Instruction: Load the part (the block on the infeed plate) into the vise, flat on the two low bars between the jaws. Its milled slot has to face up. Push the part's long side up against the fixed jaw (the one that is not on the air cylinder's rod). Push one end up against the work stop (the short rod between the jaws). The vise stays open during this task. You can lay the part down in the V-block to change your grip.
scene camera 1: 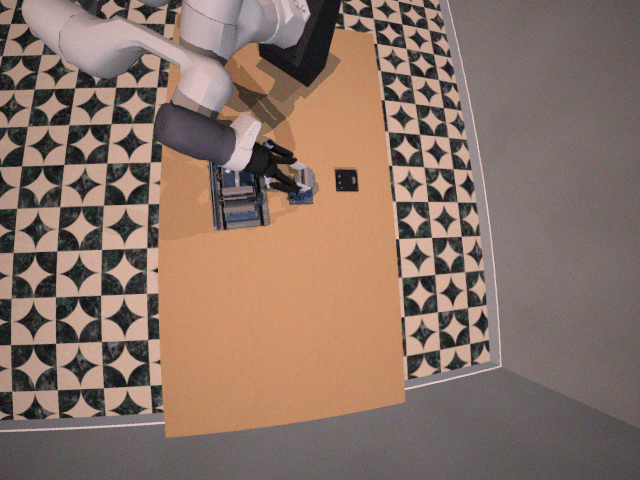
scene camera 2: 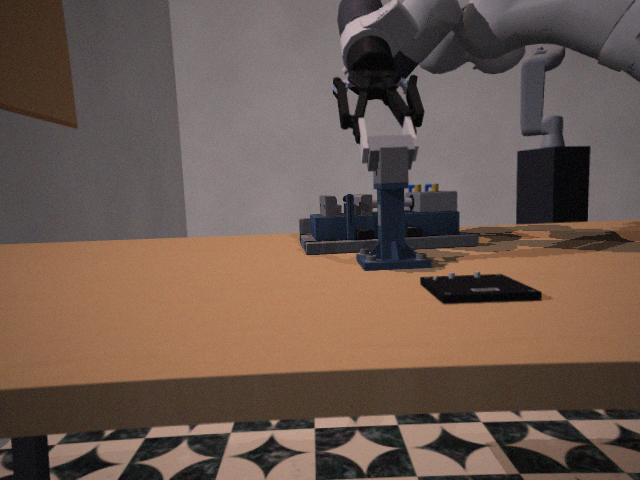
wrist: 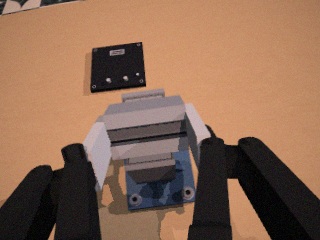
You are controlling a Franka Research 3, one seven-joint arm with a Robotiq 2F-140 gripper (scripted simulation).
Labels:
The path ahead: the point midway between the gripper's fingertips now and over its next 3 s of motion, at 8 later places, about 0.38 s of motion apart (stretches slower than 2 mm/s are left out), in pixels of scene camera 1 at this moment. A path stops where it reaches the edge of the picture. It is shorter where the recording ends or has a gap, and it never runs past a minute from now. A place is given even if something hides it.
My gripper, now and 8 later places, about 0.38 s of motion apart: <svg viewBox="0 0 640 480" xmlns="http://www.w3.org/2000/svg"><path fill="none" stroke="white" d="M306 179L306 179L307 178L307 177L308 174L309 173L310 170L311 166L311 164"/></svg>

